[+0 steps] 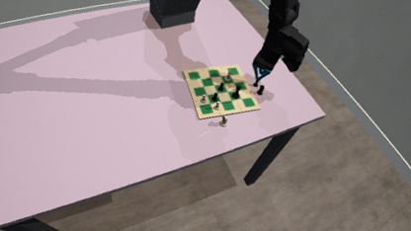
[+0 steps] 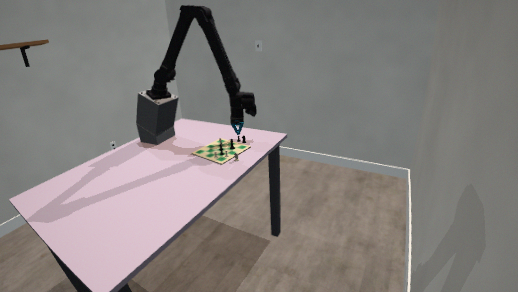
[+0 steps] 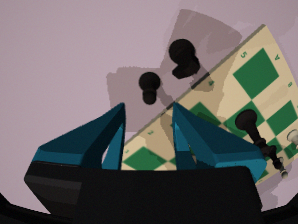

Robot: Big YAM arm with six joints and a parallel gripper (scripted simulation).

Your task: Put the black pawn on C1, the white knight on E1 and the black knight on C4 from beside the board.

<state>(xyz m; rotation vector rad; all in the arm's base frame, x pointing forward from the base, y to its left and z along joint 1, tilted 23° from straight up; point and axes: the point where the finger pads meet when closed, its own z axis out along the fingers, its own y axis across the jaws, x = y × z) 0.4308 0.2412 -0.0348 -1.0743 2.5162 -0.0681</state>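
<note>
The black knight is 40 mm ahead of my hand and 40 mm below it. From my hand the other things lie so: white knight (150 mm ahead, 170 mm to the right, 40 mm below); chessboard (10 mm ahead, 140 mm to the right, 50 mm below).
</note>
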